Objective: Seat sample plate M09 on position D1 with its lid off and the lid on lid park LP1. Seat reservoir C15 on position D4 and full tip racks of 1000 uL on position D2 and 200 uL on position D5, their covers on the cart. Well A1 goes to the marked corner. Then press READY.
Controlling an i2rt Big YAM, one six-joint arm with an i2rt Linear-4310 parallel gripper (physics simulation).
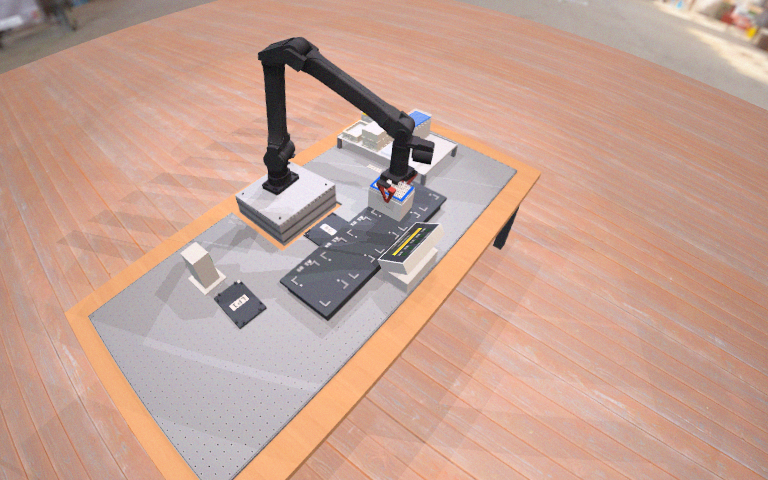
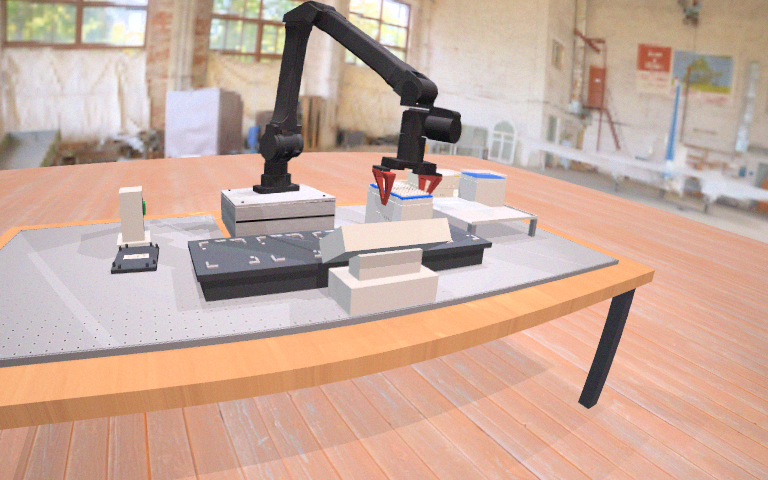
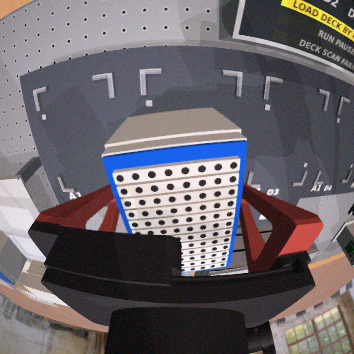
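A tip rack (image 1: pixel 390 210) (image 2: pixel 396 212) (image 3: pixel 175 150) with a blue rim and pale perforated top stands upright and uncovered on D2 of the dark deck (image 1: pixel 325 302) (image 2: pixel 254 277) (image 3: pixel 65 125). Its tip size is not readable. My gripper (image 1: pixel 399 187) (image 2: pixel 407 198) (image 3: pixel 178 187) is open, pointing down, with its red fingers on either side of the rack's upper part. D1 and D3 beside it are bare. Lid park LP1 (image 1: pixel 239 303) (image 2: pixel 135 256) is bare. A blue-topped box (image 1: pixel 420 118) (image 2: pixel 482 189) stands on the cart (image 1: pixel 441 148) (image 2: pixel 509 213). A green button (image 2: pixel 143 207) shows on the pale post (image 1: pixel 199 264) (image 2: pixel 131 215).
Pale labware (image 1: pixel 374 135) stands on the cart, partly behind my arm. A tilted display (image 1: pixel 410 244) (image 2: pixel 390 237) (image 3: pixel 310 42) stands along the deck's front side. The arm's base box (image 1: pixel 286 200) (image 2: pixel 277 212) and a dark RG pad (image 1: pixel 317 234) lie behind the deck.
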